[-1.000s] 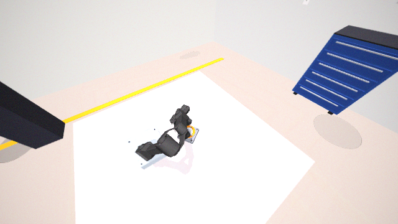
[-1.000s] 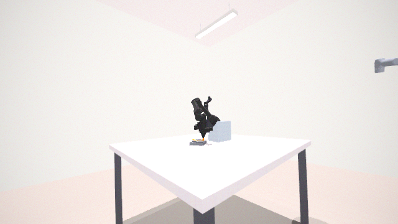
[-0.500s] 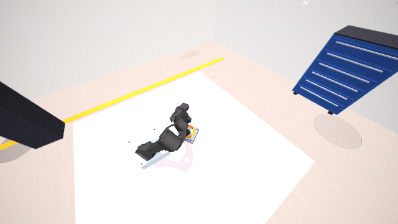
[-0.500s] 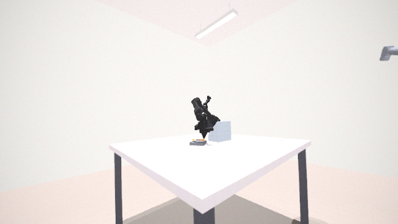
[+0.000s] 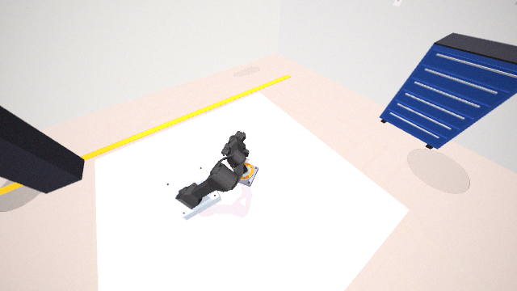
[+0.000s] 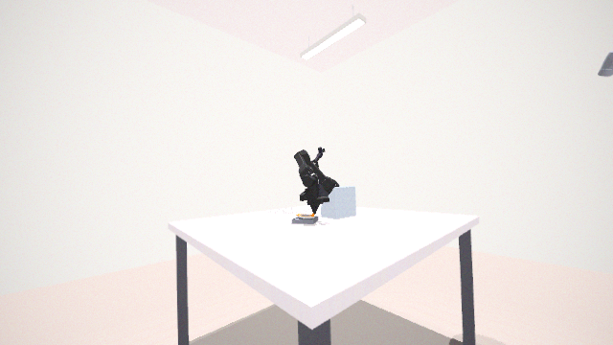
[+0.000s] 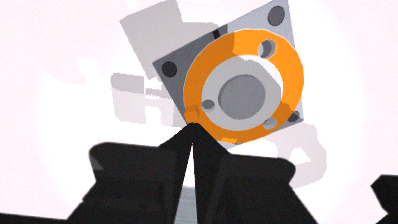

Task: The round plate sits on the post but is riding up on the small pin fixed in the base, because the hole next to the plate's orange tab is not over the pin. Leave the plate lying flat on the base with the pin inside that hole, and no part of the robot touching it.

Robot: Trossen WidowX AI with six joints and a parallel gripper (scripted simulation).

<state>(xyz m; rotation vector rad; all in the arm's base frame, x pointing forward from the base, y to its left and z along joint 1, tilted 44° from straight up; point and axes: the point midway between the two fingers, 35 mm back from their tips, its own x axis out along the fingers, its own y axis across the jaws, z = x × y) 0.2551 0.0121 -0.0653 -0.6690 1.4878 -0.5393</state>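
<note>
Now: gripper tip 4 cm short of the grey square base, 4 cm to the left of it and 2 cm above it.
</note>
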